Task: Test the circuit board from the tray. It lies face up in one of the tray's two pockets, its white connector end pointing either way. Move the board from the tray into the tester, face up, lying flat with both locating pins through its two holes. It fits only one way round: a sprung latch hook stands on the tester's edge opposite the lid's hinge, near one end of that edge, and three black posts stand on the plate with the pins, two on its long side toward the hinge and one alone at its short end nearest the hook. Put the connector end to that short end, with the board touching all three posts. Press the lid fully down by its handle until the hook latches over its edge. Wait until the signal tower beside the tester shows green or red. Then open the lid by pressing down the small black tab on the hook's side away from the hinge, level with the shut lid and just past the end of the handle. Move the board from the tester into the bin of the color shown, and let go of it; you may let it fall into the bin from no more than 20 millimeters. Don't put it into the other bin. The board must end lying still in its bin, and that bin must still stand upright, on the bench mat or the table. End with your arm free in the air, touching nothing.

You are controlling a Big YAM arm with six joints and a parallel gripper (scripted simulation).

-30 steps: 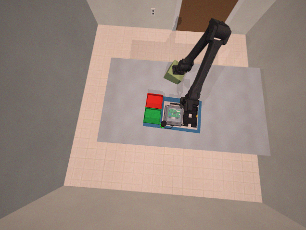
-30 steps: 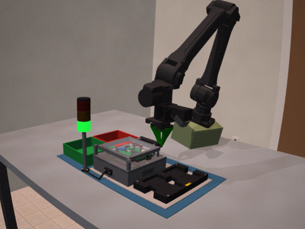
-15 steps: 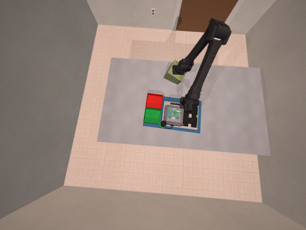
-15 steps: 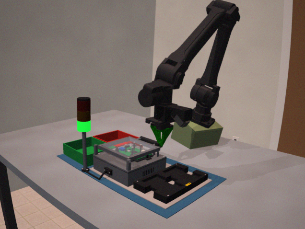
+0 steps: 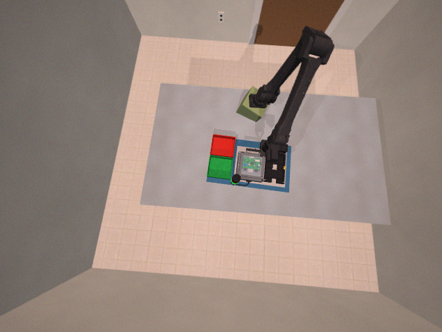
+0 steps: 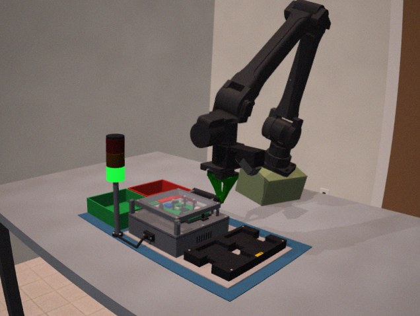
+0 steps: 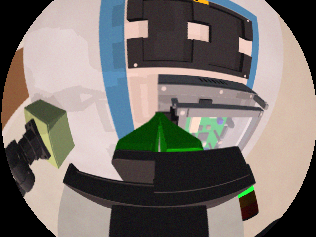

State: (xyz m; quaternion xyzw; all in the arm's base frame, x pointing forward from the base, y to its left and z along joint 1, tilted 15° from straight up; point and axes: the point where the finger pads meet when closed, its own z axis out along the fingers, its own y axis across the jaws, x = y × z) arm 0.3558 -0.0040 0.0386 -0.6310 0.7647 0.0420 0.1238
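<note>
Right now the latch hook is 1 cm below my hand and 1 cm ahead of it. Also, from my hand: tester plate 7 cm to the right, 7 cm ahead, 3 cm below; red bin 25 cm to the right, 8 cm below, 8 cm behind; clear lid 7 cm to the right, 6 cm ahead, 1 cm below.
</note>
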